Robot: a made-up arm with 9 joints. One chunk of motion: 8 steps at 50 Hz.
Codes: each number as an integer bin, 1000 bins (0 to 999) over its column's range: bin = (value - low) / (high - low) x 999, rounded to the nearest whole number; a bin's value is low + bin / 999 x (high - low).
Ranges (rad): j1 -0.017..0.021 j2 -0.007..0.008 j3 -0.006..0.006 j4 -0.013..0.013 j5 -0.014..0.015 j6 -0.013..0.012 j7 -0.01..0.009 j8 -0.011..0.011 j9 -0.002..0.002
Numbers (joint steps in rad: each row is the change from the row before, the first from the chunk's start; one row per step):
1: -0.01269 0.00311 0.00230 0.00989 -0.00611 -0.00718 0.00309 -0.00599 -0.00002
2: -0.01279 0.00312 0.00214 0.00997 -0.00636 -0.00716 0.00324 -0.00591 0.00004
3: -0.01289 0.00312 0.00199 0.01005 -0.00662 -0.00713 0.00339 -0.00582 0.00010
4: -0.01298 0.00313 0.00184 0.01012 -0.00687 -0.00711 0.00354 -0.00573 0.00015
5: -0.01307 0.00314 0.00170 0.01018 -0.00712 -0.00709 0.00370 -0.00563 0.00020
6: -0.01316 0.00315 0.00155 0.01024 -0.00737 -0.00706 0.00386 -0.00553 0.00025
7: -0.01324 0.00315 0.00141 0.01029 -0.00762 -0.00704 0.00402 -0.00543 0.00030
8: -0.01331 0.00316 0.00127 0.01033 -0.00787 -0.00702 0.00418 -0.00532 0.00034
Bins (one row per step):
1: 113 673 691 880 272 233 688 227 495
2: 111 674 678 883 263 233 696 231 509
3: 108 674 665 886 254 235 704 235 524
4: 106 675 653 888 246 235 712 239 537
5: 103 675 641 891 237 236 720 244 549
6: 101 676 629 893 228 237 729 248 562
7: 99 676 617 895 220 238 737 253 574
8: 97 677 605 896 211 239 746 258 584

